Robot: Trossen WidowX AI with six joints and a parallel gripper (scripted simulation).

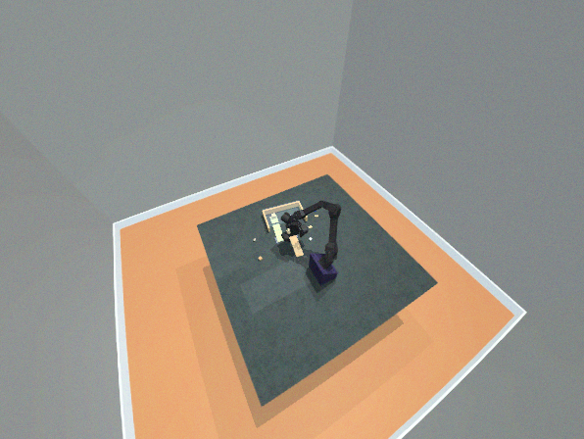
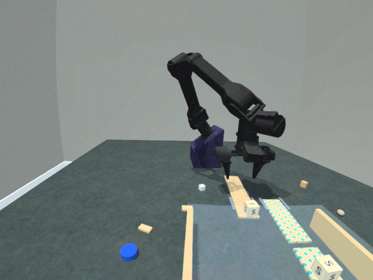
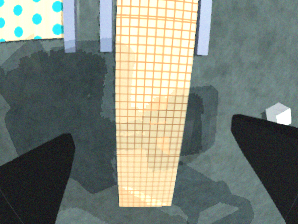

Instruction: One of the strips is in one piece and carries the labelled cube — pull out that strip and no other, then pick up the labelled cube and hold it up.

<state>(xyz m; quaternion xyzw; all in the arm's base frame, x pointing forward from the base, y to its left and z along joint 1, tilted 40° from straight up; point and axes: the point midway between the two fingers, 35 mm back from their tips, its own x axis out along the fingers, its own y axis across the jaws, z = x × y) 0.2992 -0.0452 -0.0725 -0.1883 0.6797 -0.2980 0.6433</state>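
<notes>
The dotted strip is 150 mm ahead of my gripper tip, 50 mm to the left of it and 50 mm below it. The rest, counted from my gripper tip: pebble 240 mm to the left, 190 mm ahead, 40 mm below; then white cube 120 mm to the right, 40 mm below, 40 mm behind; then orange cube 280 mm to the left, 40 mm below, 20 mm ahead.
</notes>
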